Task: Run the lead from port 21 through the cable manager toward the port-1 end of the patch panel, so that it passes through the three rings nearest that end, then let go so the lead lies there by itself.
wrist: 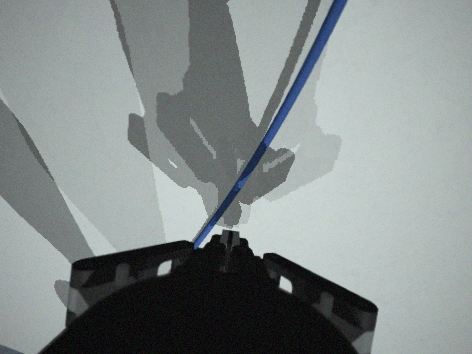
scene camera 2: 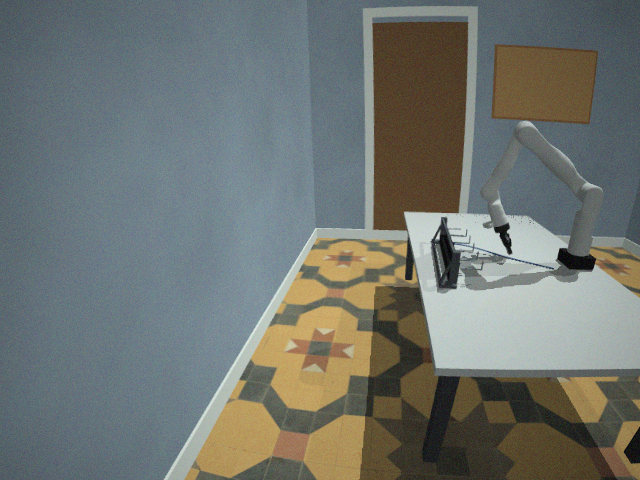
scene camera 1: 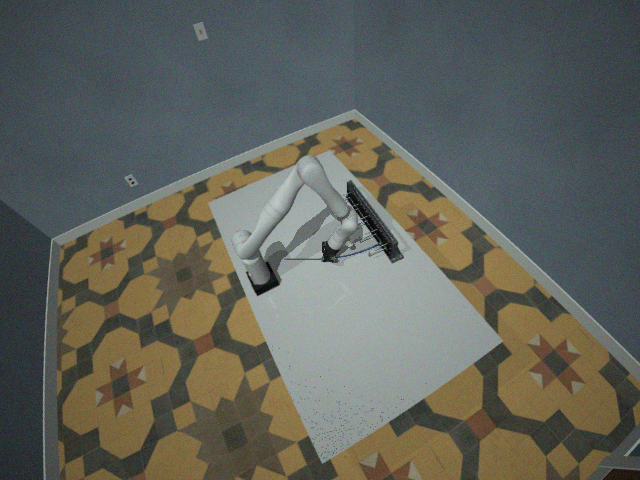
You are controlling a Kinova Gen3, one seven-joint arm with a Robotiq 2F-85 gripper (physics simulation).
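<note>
The black patch panel (scene camera 1: 371, 220) (scene camera 2: 446, 254) stands upright near the table's edge, with thin wire rings (scene camera 1: 369, 236) (scene camera 2: 461, 234) sticking out of its front. A thin blue lead (scene camera 1: 358, 250) (scene camera 2: 528, 261) (wrist: 287, 102) runs from the panel's near end across the table toward the arm's base. My gripper (scene camera 1: 328, 257) (scene camera 2: 509, 250) (wrist: 229, 242) points down just above the table, at the lead and in front of the rings. Its fingers are shut. In the wrist view the lead passes along the left side of the closed fingertips, not between them.
The white table (scene camera 1: 375, 343) (scene camera 2: 485, 333) carries the arm's black base (scene camera 1: 264, 284) on the side away from the panel. A brown door (scene camera 2: 420, 124) and a brown wall board (scene camera 2: 525, 83) are behind the table. The panel stands close to the table's edge.
</note>
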